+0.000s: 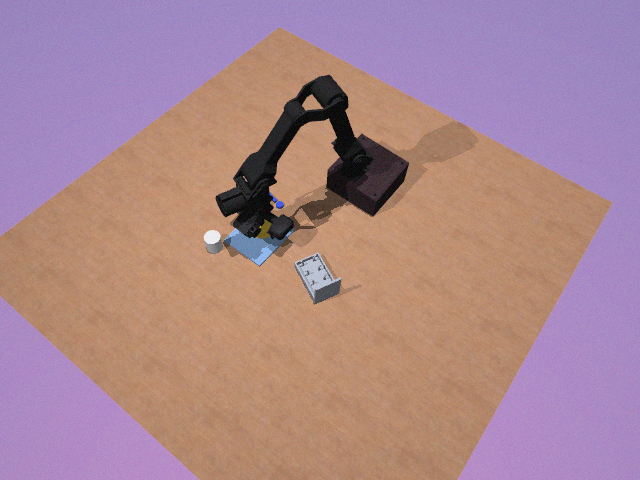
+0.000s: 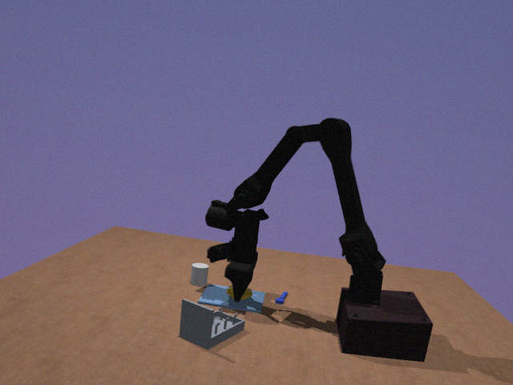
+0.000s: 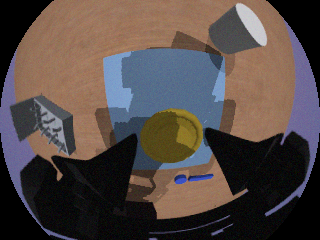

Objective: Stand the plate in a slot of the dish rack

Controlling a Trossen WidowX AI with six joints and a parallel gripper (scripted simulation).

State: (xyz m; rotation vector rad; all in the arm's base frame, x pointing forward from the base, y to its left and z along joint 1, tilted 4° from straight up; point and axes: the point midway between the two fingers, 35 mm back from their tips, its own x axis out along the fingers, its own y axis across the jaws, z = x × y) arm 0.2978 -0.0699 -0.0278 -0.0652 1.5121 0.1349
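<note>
Right now the grey dish rack is 21 cm to the left of my gripper tip and 1 cm above it. From my gripper tip the other things lie so: yellow plate (1 cm above); then white cup (12 cm ahead, 6 cm to the right, 2 cm above); then blue spoon (10 cm behind, 5 cm to the right, 1 cm below).
</note>
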